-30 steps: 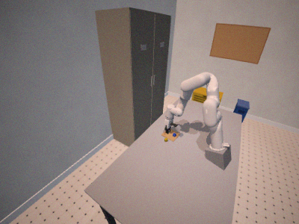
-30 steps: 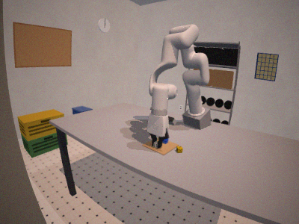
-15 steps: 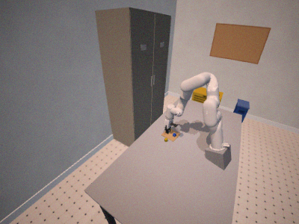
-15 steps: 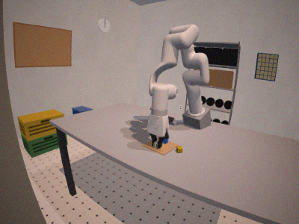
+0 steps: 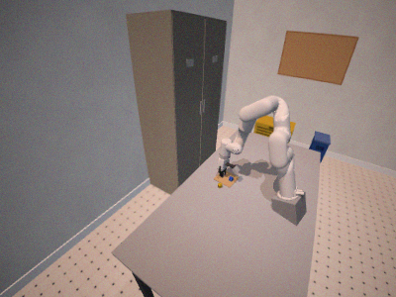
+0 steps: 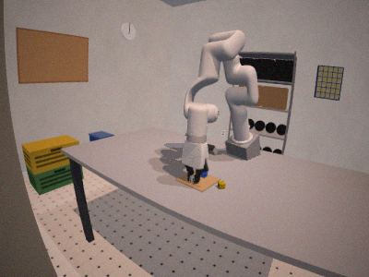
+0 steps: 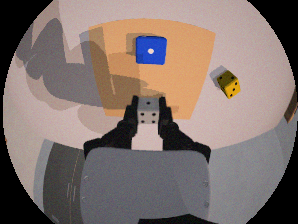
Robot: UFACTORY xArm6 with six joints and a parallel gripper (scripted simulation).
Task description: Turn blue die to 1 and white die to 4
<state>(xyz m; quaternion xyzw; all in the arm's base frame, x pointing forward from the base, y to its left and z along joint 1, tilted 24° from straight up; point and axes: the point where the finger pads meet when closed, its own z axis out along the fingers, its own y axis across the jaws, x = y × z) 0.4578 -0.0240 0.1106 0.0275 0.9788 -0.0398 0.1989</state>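
The white die is 1 cm below my hand. Also, from my hand: blue die: 7 cm behind, 1 cm to the left, 1 cm below; then yellow die: 11 cm to the left, 4 cm behind, 2 cm below; then tan mat: 4 cm behind, 3 cm below.
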